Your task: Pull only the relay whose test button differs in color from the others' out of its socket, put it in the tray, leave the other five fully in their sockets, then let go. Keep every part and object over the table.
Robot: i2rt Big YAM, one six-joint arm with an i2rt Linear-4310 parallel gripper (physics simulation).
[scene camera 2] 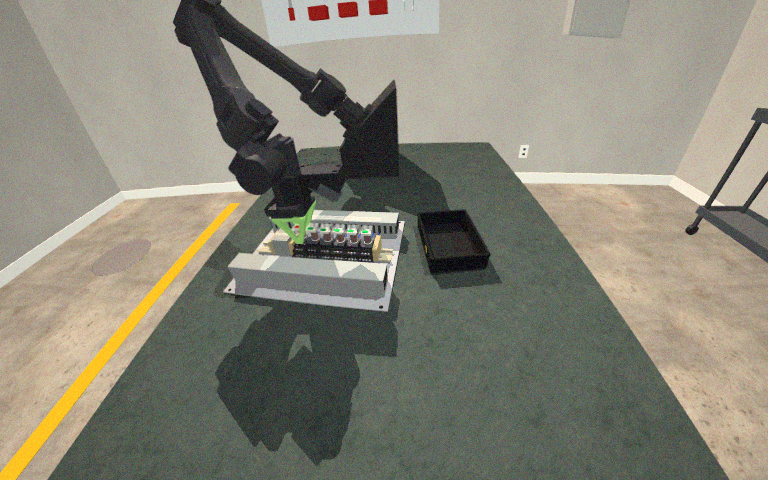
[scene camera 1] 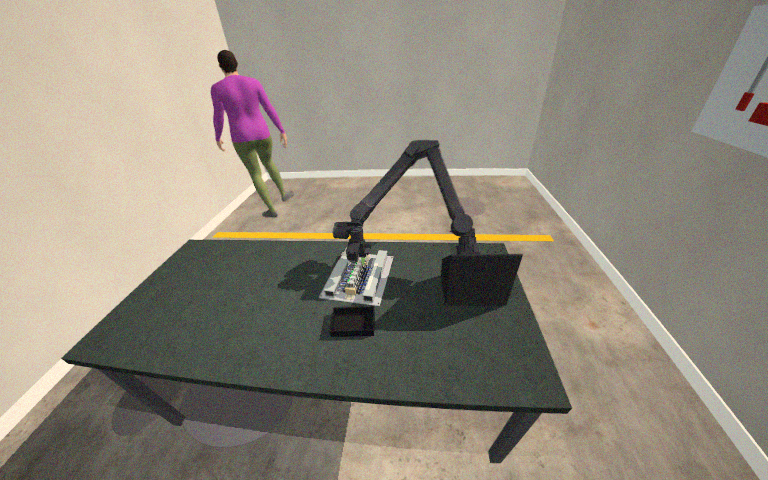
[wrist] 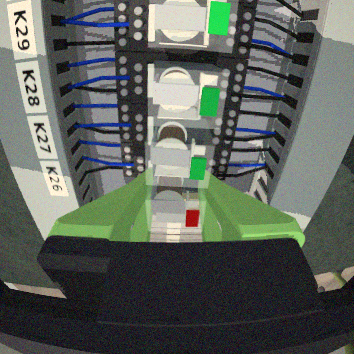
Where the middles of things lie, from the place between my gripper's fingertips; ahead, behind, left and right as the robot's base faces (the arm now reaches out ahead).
I see my gripper 40 mm to the right of the panel (scene camera 2: 345,300) and 30 mm above it.
